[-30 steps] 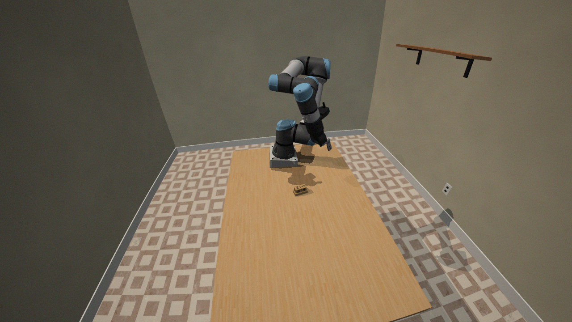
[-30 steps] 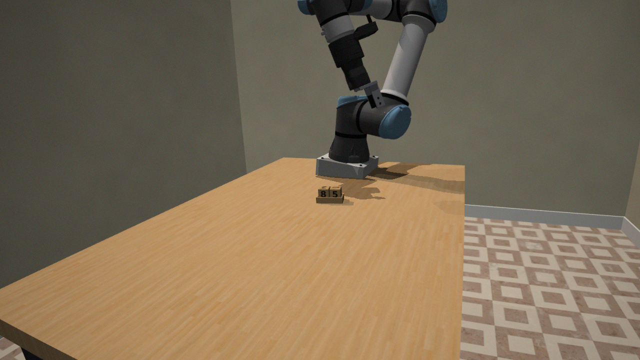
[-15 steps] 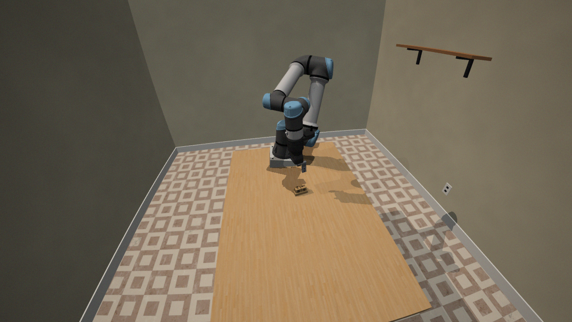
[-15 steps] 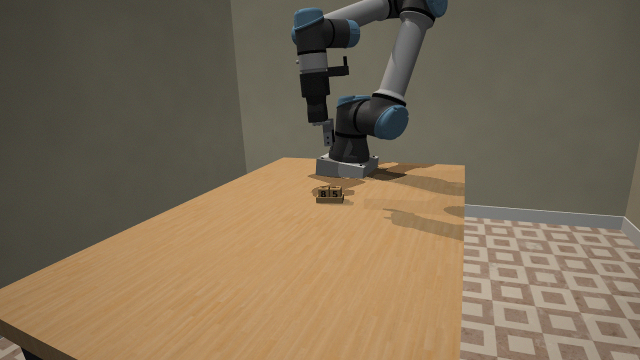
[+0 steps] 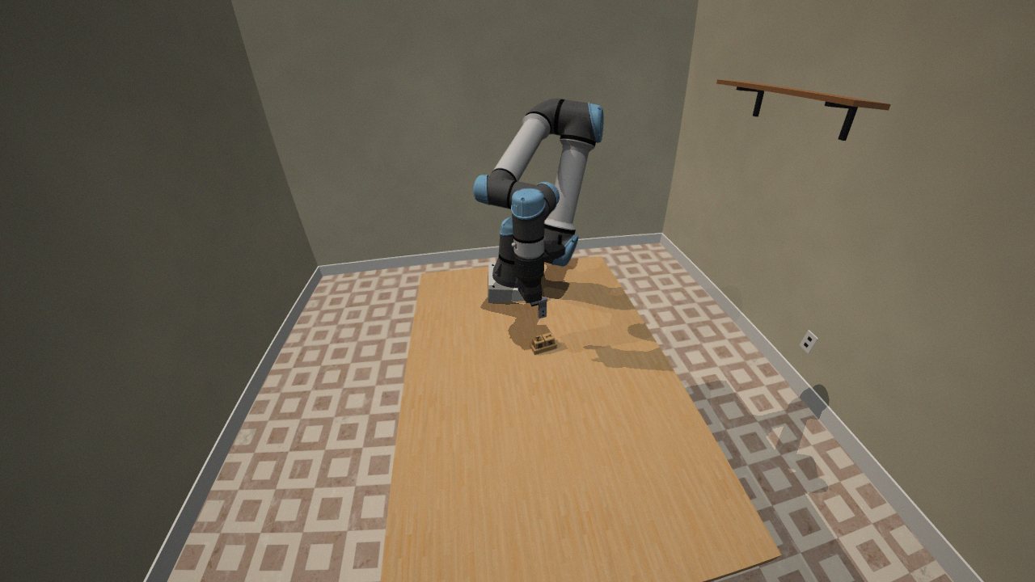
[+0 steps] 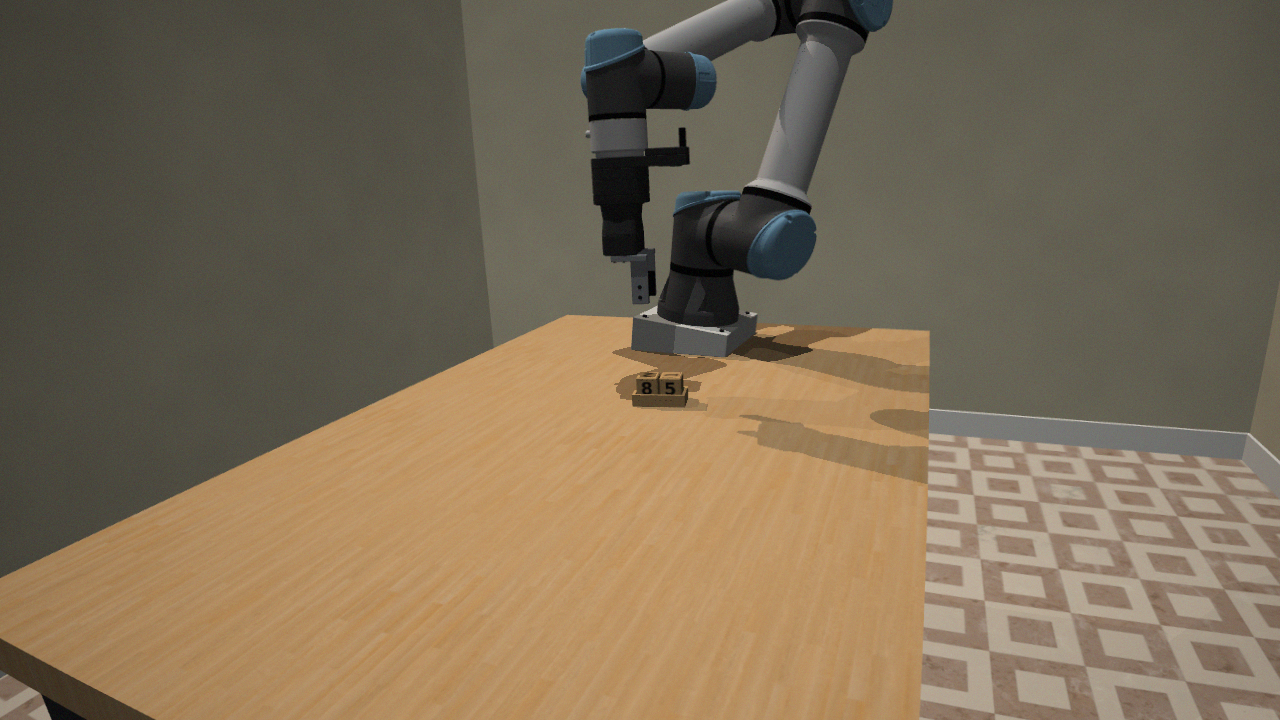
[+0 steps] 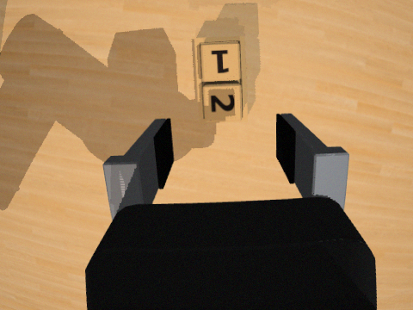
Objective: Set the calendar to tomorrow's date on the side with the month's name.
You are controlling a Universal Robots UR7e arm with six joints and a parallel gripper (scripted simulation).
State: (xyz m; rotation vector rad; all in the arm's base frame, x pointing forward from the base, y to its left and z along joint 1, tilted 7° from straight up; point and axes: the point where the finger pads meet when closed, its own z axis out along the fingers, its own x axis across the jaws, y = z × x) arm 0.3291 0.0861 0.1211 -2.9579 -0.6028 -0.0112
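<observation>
Right now my hand is 140 mm above the wooden digit cube, 30 mm to the right of it and 10 mm past it. Also, from my hand: wooden tray 160 mm below, 10 mm to the left, 10 mm behind.
</observation>
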